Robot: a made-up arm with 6 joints. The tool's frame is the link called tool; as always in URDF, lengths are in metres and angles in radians. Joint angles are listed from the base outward.
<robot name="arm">
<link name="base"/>
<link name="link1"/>
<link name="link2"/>
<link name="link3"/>
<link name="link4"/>
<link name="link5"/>
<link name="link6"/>
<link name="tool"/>
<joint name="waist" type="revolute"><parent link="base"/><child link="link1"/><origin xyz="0.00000 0.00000 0.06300" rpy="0.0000 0.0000 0.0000"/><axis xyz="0 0 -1"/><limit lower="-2.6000" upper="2.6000"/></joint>
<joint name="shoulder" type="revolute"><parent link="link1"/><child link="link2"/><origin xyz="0.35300 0.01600 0.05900" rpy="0.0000 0.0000 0.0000"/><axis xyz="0 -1 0"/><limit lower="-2.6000" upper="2.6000"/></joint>
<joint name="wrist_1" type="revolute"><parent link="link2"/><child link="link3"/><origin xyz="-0.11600 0.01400 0.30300" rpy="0.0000 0.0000 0.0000"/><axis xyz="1 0 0"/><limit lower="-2.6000" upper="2.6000"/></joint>
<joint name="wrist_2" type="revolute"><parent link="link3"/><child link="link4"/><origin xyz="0.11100 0.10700 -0.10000" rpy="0.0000 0.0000 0.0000"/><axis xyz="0 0 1"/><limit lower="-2.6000" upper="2.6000"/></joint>
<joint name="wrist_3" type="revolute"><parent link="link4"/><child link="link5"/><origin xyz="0.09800 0.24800 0.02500" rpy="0.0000 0.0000 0.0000"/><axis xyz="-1 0 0"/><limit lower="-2.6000" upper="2.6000"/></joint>
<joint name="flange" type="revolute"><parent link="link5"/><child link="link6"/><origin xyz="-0.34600 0.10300 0.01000" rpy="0.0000 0.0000 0.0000"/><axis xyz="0 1 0"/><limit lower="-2.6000" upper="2.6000"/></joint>
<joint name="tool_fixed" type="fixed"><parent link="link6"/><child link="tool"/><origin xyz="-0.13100 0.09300 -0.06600" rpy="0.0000 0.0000 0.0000"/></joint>
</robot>
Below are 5 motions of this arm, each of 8 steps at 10 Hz.
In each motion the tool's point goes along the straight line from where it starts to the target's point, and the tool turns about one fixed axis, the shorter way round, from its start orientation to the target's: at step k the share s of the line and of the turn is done. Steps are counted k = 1, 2, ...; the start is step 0. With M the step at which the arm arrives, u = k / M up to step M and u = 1 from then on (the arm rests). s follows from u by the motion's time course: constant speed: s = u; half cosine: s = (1 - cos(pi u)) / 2; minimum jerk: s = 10 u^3 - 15 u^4 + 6 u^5.
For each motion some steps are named. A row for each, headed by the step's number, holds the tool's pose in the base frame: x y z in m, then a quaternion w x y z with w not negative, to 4 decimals.
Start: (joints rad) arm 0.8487 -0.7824 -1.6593 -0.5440 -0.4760 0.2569
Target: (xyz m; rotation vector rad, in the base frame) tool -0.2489 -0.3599 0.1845 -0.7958 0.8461 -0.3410
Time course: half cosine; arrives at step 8
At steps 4, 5, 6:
4: -0.1346 -0.1938 0.0621 0.7870 -0.4008 0.4021 -0.2415
5: -0.1783 -0.2573 0.1089 0.8013 -0.3909 0.4008 -0.2106
6: -0.2154 -0.3112 0.1486 0.8127 -0.3822 0.3993 -0.1842

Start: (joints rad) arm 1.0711 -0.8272 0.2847 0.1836 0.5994 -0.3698
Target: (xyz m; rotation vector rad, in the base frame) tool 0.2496 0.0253 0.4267 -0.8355 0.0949 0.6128
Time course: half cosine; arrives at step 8
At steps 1, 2, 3, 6, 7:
1: 0.5036 0.0618 0.5259 0.9211 0.0059 0.1968 -0.3357
2: 0.4750 0.0577 0.5148 0.9445 -0.0446 0.1843 -0.2682
3: 0.4322 0.0515 0.4980 0.9657 -0.1193 0.1630 -0.1633
6: 0.2883 0.0309 0.4418 0.9133 -0.3477 0.0728 0.1991
7: 0.2597 0.0267 0.4306 0.8808 -0.3863 0.0526 0.2688

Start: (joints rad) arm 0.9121 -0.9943 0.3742 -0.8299 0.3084 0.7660
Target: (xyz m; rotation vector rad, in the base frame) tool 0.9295 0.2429 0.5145 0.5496 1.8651 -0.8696
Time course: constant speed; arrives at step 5
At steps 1, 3, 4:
1: 1.0226 -0.1043 0.3658 0.3094 0.3167 0.7322 -0.5176
3: 0.9761 0.0693 0.4401 0.4003 0.2735 0.7553 -0.4410
4: 0.9528 0.1561 0.4773 0.4433 0.2501 0.7622 -0.3999

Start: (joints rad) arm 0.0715 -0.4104 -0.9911 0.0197 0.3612 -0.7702
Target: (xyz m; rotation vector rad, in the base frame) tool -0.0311 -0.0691 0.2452 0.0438 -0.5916 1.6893
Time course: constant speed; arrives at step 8
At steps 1, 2, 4, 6, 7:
1: -0.0249 0.0590 0.0451 0.7824 -0.4614 -0.1407 0.3939
2: -0.0258 0.0407 0.0737 0.7783 -0.3998 -0.1621 0.4562
4: -0.0276 0.0041 0.1308 0.7512 -0.2673 -0.2009 0.5691
6: -0.0293 -0.0325 0.1880 0.6997 -0.1262 -0.2332 0.6635
7: -0.0302 -0.0508 0.2166 0.6652 -0.0538 -0.2465 0.7027

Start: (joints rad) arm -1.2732 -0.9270 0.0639 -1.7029 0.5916 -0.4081
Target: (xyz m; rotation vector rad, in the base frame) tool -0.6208 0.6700 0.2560 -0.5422 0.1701 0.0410
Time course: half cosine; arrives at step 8
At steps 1, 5, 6, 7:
1: -0.2546 0.7353 -0.1389 0.7270 -0.6855 -0.0188 -0.0336
5: -0.5033 0.6910 0.1293 0.9087 -0.4141 0.0520 0.0028
6: -0.5650 0.6799 0.1959 0.9385 -0.3381 0.0690 0.0120
7: -0.6063 0.6726 0.2404 0.9547 -0.2860 0.0801 0.0181

